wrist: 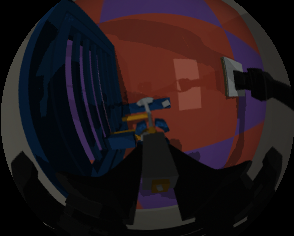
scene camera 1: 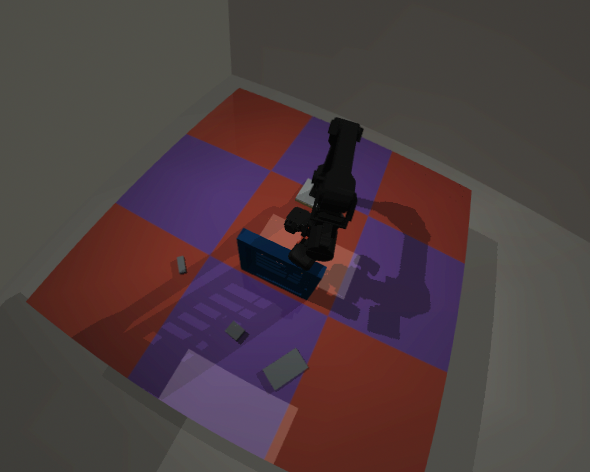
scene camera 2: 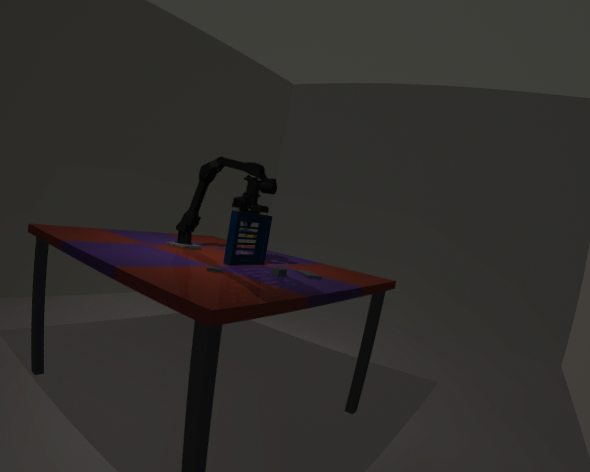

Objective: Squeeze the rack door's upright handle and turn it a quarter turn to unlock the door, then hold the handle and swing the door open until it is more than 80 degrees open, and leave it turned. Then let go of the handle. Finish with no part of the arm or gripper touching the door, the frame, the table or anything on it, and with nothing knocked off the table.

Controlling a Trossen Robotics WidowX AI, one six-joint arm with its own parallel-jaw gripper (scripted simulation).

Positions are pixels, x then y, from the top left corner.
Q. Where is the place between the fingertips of my gripper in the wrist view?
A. At 154,148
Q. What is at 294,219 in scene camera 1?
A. My gripper.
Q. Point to a dark blue rack door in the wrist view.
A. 117,137
